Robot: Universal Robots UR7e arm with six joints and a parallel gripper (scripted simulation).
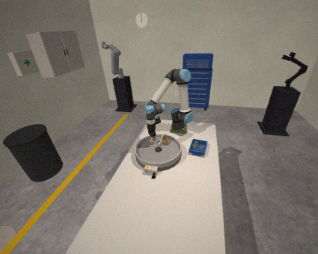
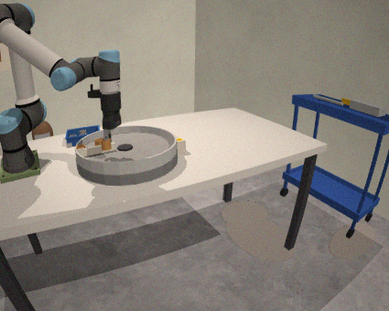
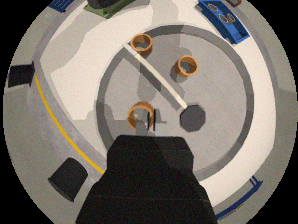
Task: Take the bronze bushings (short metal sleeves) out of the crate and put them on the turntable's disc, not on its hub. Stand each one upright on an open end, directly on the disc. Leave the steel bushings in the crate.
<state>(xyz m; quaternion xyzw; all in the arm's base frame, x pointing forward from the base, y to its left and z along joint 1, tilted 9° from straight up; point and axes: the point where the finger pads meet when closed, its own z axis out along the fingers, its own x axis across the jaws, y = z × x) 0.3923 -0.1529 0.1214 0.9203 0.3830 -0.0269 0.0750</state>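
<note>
The grey turntable lies 8 cm ahead of my hand, 7 cm below it and 5 cm to the left of it. Also, from my hand: blue crate 41 cm to the left, 10 cm below, 5 cm behind.
</note>
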